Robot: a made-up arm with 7 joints. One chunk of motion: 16 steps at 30 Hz.
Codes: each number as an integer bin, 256 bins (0 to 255) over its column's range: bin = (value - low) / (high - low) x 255, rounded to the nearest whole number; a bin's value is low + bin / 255 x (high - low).
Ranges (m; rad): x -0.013..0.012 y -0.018..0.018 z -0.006..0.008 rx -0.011..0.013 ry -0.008..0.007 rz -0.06..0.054
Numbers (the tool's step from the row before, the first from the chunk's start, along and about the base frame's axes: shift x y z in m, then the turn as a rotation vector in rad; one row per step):
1: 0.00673 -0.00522 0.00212 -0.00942 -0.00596 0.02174
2: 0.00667 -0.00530 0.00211 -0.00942 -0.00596 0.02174
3: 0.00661 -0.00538 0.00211 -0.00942 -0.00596 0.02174
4: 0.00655 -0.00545 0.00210 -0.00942 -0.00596 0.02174
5: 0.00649 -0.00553 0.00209 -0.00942 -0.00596 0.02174
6: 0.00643 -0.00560 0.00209 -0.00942 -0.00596 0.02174
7: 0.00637 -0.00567 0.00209 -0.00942 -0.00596 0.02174
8: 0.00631 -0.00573 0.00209 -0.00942 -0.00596 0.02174
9: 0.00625 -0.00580 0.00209 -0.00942 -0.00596 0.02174
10: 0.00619 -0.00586 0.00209 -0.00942 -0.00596 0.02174
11: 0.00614 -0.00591 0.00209 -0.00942 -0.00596 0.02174
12: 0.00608 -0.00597 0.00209 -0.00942 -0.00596 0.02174
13: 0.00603 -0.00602 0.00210 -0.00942 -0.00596 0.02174
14: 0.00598 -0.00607 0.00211 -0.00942 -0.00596 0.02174
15: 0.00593 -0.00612 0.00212 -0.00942 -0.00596 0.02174
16: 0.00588 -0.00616 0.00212 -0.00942 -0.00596 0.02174
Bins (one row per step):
1: 201 91 148 17 35 183
2: 201 90 148 17 35 183
3: 200 89 148 17 35 183
4: 199 89 148 17 35 183
5: 199 88 147 17 35 183
6: 198 88 147 17 35 183
7: 198 87 147 17 35 183
8: 197 87 147 17 35 183
9: 196 86 147 17 35 183
10: 196 86 147 17 35 183
11: 195 86 147 17 35 183
12: 195 85 147 17 35 183
13: 194 85 148 17 35 183
14: 194 85 148 17 35 183
15: 193 84 148 17 35 183
16: 193 84 148 17 35 183

